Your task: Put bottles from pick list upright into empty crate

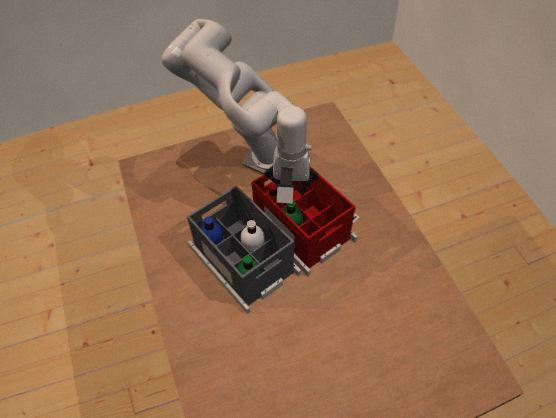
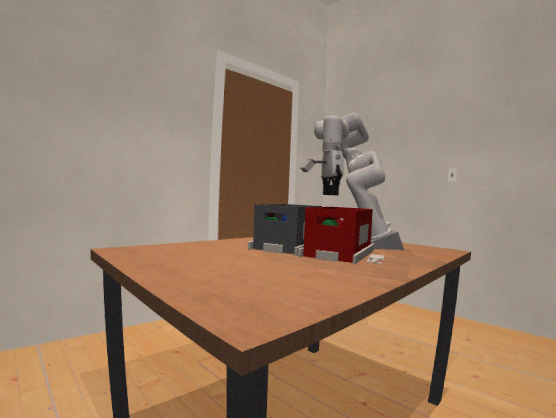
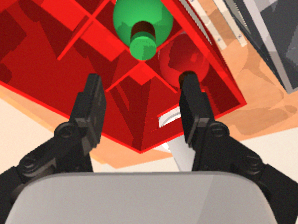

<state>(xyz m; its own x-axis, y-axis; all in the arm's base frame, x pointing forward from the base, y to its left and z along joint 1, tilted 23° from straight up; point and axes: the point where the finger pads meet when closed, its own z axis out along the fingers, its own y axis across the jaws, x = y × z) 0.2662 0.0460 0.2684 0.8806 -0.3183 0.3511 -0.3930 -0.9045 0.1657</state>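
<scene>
My hand is 170 mm to the left of the grey crate, 160 mm above it and 40 mm short of it. Round my hand: red bottle: 150 mm below, 90 mm behind, 30 mm to the right; then red crate: 160 mm below, 40 mm to the left, 20 mm behind; then green bottle: 150 mm below.
</scene>
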